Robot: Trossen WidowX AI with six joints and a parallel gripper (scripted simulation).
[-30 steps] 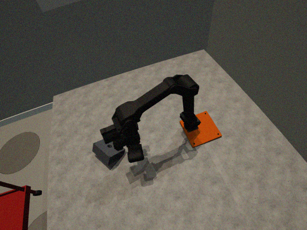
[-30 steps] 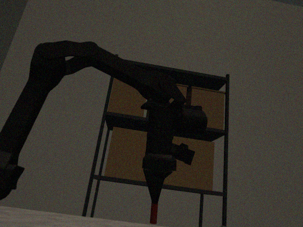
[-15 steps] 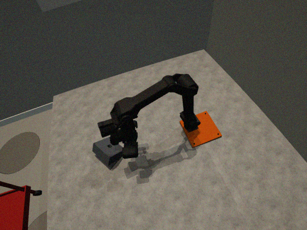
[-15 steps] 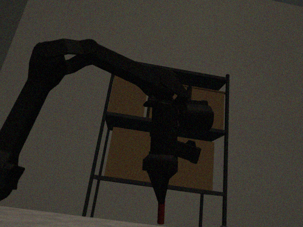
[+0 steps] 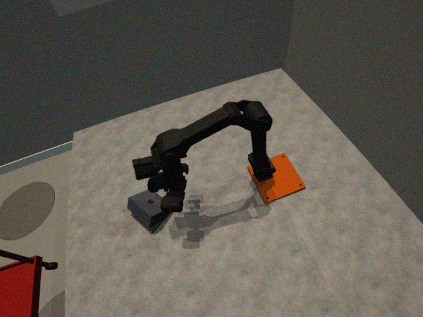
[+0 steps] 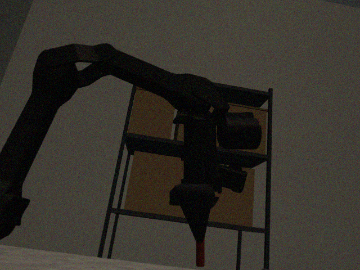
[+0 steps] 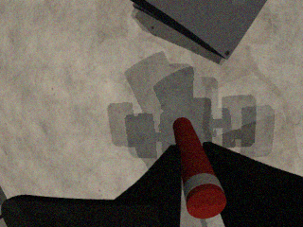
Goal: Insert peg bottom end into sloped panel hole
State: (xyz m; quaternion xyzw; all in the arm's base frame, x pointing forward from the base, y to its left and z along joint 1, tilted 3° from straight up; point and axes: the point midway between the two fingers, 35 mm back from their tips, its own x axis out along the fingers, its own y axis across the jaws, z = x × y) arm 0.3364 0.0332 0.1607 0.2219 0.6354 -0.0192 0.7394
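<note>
My gripper tip is now 12 cm short of the grey sloped panel, 9 cm above it and 7 cm to the left of it. Also, from my gripper tip: red round peg 2 cm above.
</note>
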